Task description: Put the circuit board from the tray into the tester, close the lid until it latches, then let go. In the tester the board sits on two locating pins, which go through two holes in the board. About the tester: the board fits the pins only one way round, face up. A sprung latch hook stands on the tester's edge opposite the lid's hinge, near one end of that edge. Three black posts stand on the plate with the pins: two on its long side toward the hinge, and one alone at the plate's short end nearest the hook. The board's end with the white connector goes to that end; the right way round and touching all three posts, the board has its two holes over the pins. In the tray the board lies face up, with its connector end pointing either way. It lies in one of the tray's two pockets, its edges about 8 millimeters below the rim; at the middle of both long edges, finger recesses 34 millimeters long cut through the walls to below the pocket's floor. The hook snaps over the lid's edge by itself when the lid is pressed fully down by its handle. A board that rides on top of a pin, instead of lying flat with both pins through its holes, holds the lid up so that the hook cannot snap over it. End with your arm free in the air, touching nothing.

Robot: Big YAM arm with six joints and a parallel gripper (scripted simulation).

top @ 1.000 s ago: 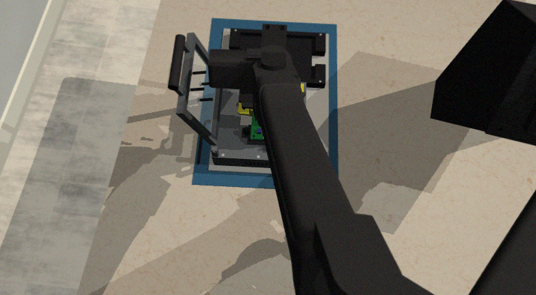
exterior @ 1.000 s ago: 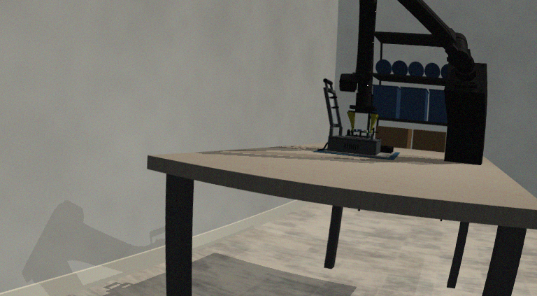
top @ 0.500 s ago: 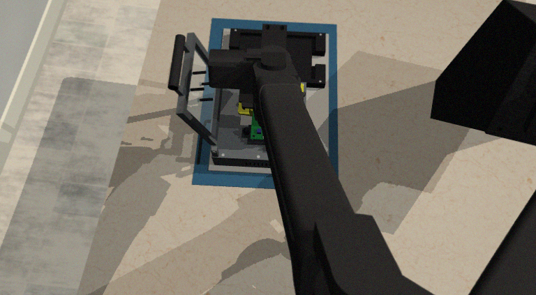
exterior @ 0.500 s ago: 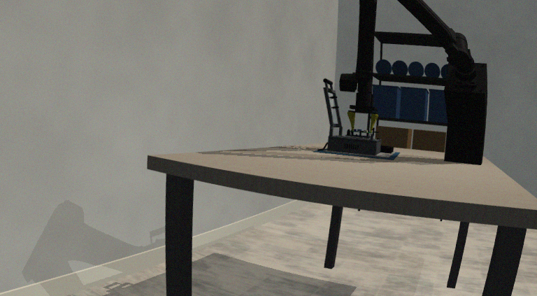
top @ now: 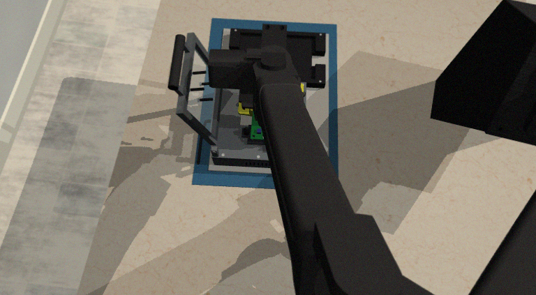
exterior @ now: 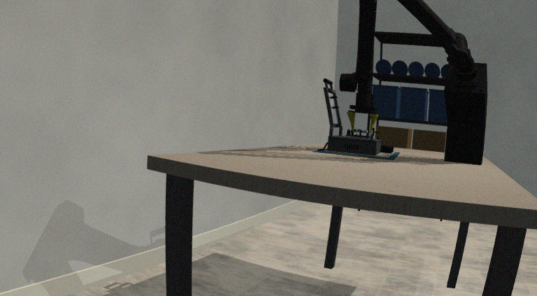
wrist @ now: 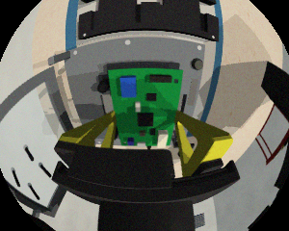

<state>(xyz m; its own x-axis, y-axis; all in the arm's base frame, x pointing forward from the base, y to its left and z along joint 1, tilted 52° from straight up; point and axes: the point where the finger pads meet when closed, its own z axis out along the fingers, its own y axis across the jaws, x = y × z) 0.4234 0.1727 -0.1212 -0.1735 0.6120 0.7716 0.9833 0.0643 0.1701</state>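
Right now the green circuit board is right at my hand. Round my hand: see-through lid (12 cm ahead, 2 cm to the left, 9 cm above).
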